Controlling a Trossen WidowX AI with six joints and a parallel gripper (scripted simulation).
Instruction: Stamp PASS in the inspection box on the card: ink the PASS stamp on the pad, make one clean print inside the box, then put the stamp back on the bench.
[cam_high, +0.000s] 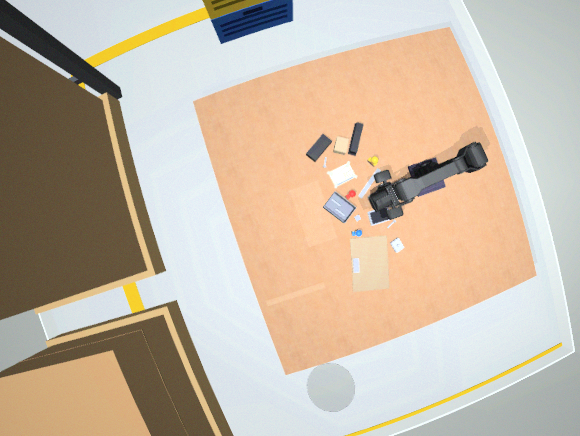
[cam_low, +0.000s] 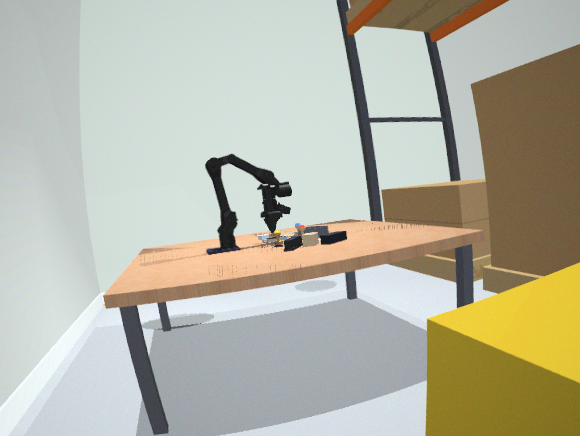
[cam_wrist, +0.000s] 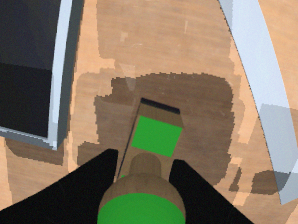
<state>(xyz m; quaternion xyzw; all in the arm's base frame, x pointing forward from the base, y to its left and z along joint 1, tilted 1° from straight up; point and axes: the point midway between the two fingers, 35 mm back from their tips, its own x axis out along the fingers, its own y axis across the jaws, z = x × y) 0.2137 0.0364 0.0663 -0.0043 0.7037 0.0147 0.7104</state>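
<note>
Right now my gripper tip is 70 mm to the right of the dark ink pad, 40 mm above it and 30 mm short of it. From my gripper tip the other things lie so: red-topped stamp: 120 mm ahead, 50 mm to the right, 20 mm below; then grey bar: 70 mm to the right, 40 mm below, 20 mm ahead; then white card: 140 mm to the right, 130 mm ahead, 40 mm below.
</note>
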